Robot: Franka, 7 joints.
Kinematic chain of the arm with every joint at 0, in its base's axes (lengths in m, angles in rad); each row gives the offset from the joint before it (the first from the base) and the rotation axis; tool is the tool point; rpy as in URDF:
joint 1: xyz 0 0 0.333 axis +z
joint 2: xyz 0 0 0 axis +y
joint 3: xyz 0 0 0.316 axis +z
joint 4: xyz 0.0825 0 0 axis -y
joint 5: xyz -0.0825 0 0.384 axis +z
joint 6: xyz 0 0 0 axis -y
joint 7: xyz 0.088 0 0 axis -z
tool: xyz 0 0 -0.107 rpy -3.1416 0 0
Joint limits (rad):
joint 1: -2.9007..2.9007
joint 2: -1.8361..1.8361
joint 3: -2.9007..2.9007
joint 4: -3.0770..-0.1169
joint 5: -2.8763..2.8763
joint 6: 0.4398..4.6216
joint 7: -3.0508..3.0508
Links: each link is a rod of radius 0.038 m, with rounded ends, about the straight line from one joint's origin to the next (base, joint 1, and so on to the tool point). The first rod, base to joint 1, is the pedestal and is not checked.
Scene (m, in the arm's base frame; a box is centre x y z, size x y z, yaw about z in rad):
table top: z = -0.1
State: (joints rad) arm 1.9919 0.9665 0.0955 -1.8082 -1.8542 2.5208 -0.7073
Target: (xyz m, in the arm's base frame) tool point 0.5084 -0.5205 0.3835
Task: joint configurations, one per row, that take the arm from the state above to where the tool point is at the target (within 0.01 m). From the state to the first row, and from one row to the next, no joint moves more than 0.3 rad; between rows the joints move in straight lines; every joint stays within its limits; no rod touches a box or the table.
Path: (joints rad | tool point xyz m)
1: 1.7122 0.9544 -0.0706 -1.7726 -1.8563 2.4895 -0.7073 | -0.0452 0.5890 0.0038
2: 1.4324 0.9422 -0.2368 -1.7371 -1.8585 2.4581 -0.7073 | 0.2244 0.5754 0.0348
3: 1.1527 0.9301 -0.4029 -1.7015 -1.8606 2.4268 -0.7073 | 0.4659 0.4502 0.0809
4: 0.8729 0.9179 -0.5690 -1.6659 -1.8628 2.3954 -0.7073 | 0.6352 0.2354 0.1409
5: 0.5932 0.9058 -0.7351 -1.6303 -1.8649 2.3641 -0.7073 | 0.7020 -0.0296 0.2128
6: 0.3134 0.8936 -0.9013 -1.5948 -1.8671 2.3327 -0.7073 | 0.6560 -0.2973 0.2946
7: 0.0337 0.8815 -1.0674 -1.5592 -1.8692 2.3014 -0.7073 | 0.5084 -0.5205 0.3835

